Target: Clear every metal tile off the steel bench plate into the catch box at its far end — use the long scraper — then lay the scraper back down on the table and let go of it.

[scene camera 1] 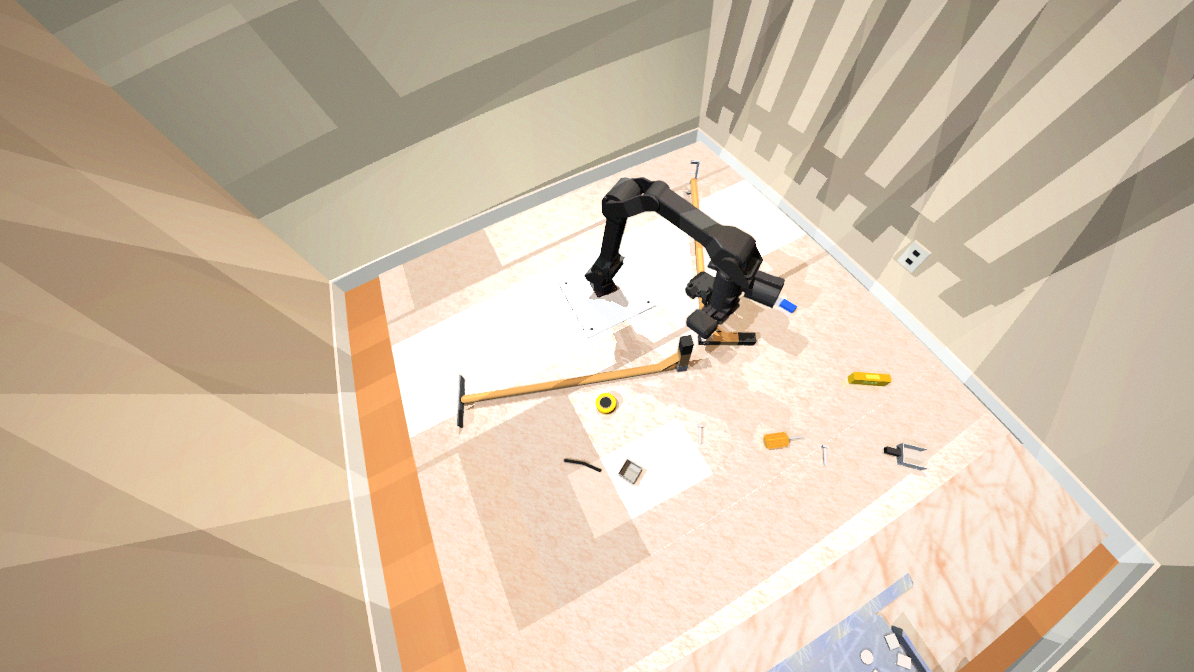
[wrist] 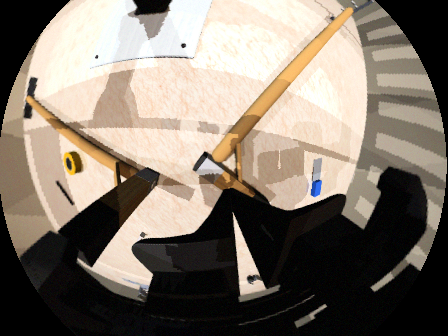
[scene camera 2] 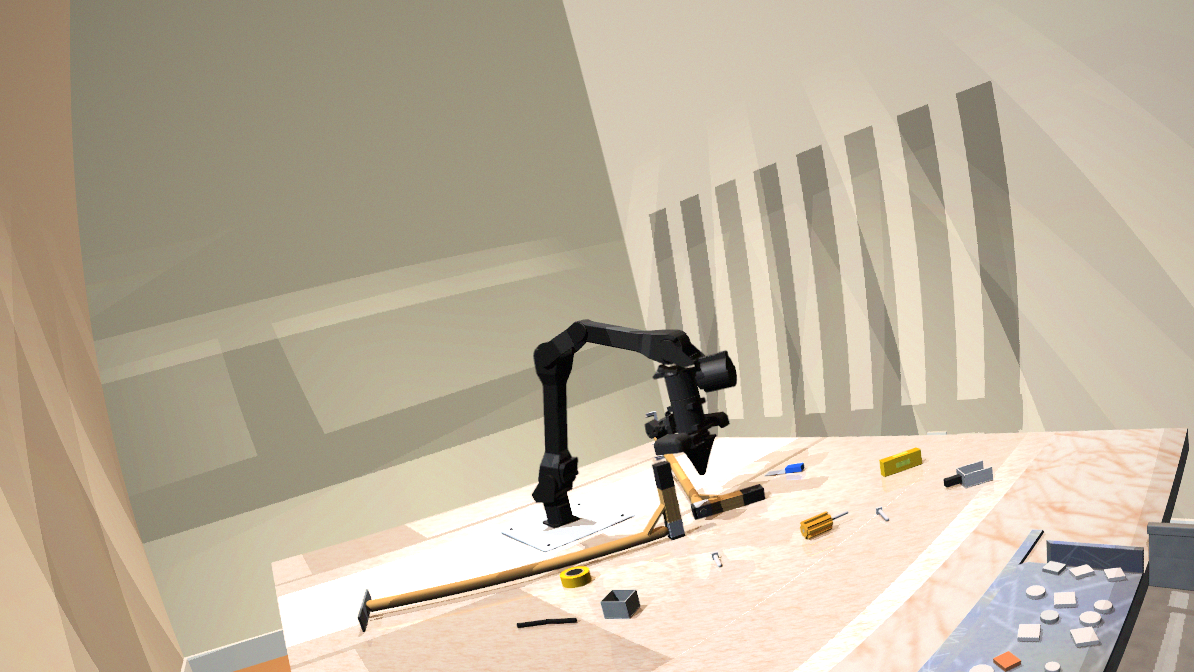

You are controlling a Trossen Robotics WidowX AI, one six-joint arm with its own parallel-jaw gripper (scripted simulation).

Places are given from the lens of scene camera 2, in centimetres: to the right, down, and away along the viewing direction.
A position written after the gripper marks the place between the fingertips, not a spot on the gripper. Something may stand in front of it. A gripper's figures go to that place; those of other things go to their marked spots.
gripper [scene camera 2: 702, 474]: 20, 26, 119
long scraper [scene camera 2: 669, 507]: 13, 30, 109
yellow level [scene camera 2: 897, 463]: 57, 24, 108
grey box [scene camera 2: 618, 604]: 3, 37, 81
The marked spots on the yellow level and the grey box are 62 cm apart.
